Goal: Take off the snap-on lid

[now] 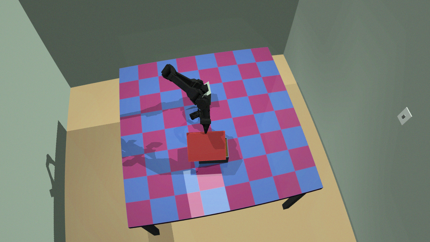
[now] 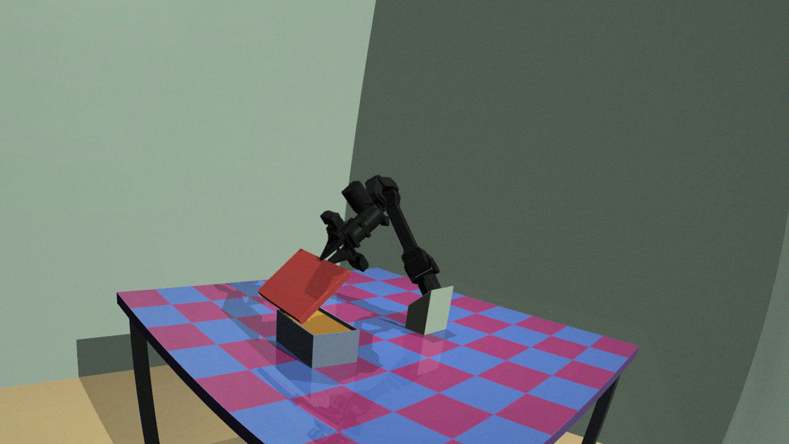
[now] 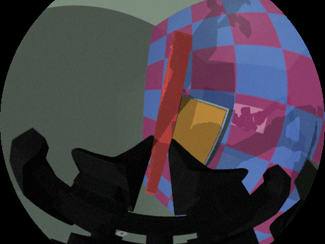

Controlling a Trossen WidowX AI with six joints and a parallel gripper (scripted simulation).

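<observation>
The red lid lies 6 cm ahead of my gripper tip, 5 cm below it and 1 cm to the right of it. From my gripper tip the other things lie so: grey storage box: 19 cm below, 4 cm to the left, 4 cm ahead.
</observation>
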